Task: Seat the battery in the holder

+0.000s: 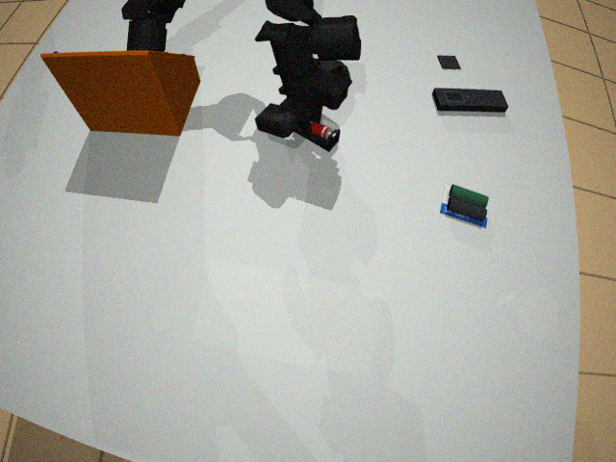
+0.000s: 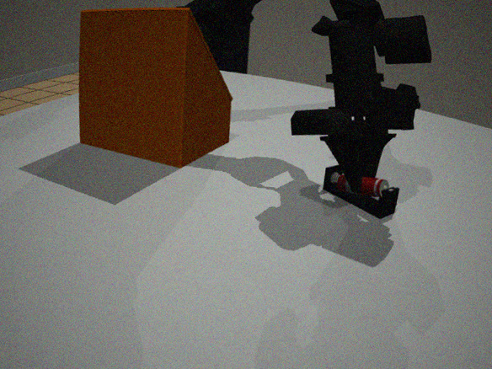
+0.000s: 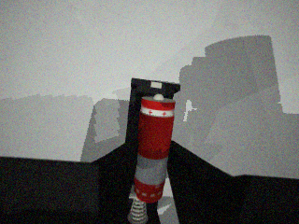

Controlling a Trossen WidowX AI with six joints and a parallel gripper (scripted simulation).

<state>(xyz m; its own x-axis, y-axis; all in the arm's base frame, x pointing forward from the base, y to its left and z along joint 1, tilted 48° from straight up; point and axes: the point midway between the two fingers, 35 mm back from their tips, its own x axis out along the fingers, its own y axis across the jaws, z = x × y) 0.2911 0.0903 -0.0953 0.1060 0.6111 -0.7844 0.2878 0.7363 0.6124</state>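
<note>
Now: gripper tip 1 cm below the battery. The rest, counted from my gripper tip: small black square (29 cm to the left, 23 cm ahead, 2 cm below); then black remote control (28 cm ahead, 19 cm to the left).
</note>
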